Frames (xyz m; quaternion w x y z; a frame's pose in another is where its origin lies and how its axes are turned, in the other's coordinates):
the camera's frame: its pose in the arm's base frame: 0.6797 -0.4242 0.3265 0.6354 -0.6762 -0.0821 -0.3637
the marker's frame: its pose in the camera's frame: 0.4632 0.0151 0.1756 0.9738 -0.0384 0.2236 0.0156
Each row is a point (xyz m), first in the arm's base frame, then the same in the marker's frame.
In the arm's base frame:
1: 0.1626 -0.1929 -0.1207
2: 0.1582 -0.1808 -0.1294
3: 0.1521 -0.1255 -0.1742
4: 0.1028 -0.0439 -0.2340
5: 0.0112 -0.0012 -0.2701
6: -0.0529 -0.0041 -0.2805
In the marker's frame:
1: -0.9799 0.0742 -0.6895
2: -0.9950 0.0765 -0.6869
3: -1.0599 0.0982 -0.6664
4: -1.1723 0.1044 -0.6631
5: -1.2655 0.0780 -0.7092
6: -1.2998 0.0545 -0.7592

